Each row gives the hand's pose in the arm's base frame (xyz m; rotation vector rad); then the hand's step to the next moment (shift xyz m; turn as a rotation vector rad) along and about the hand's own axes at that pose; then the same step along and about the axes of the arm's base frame.
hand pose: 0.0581 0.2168 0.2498 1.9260 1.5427 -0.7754
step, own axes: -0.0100 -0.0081 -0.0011 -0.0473 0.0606 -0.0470
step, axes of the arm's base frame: -0.0096 -0.0043 0.0075 0.0557 -0.0090 0.0703
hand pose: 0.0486 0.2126 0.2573 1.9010 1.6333 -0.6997
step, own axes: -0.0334 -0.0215 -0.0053 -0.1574 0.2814 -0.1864
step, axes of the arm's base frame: -0.0255 -0.0175 0.0255 0.2655 -0.0194 0.2604
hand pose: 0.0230 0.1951 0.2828 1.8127 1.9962 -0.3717
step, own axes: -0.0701 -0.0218 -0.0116 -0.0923 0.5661 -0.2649
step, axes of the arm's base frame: -0.0185 -0.0588 0.0416 0.5334 0.1071 0.3212
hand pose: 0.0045 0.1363 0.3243 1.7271 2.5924 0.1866
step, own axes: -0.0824 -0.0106 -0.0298 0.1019 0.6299 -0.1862
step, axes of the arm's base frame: 0.0197 -0.0825 0.0244 0.5233 0.3170 0.2597
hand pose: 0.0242 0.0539 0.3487 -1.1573 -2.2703 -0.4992
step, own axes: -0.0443 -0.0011 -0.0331 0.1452 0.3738 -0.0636
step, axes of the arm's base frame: 0.0304 -0.0462 -0.0012 0.2555 0.2664 0.1691
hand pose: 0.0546 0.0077 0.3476 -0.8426 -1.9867 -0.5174
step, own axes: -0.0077 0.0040 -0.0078 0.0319 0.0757 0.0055
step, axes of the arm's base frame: 0.0103 -0.0050 -0.0024 0.0403 0.0666 0.0269
